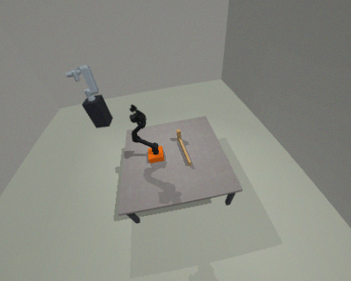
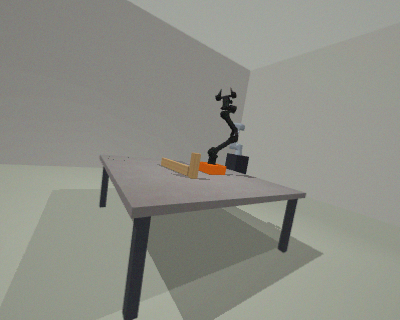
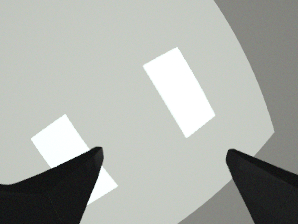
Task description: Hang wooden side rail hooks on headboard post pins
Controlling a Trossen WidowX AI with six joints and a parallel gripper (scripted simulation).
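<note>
Now: gripper tip 71 cm above the upright headboard post, 37 cm short of it and 30 cm to the right of it.
</note>
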